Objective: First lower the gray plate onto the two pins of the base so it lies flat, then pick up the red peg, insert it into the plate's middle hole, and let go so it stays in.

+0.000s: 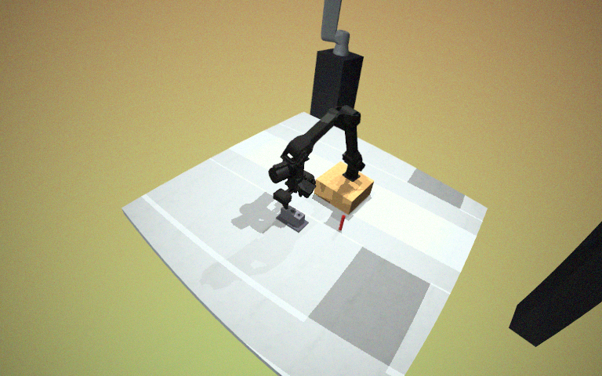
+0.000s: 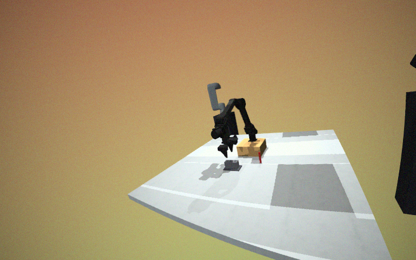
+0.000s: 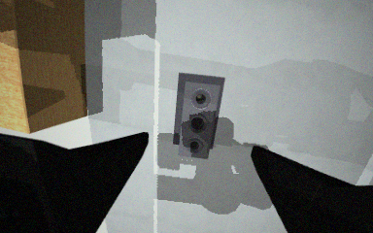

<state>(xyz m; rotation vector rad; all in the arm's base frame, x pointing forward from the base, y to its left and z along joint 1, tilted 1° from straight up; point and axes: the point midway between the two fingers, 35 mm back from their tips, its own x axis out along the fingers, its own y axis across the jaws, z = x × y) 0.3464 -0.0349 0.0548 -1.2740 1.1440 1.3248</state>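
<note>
The red peg is 12 cm behind my gripper tip, 17 cm to the left of it and 7 cm below it. Round my gripper tip: gray plate 6 cm below; then dark flat base 10 cm below.
</note>
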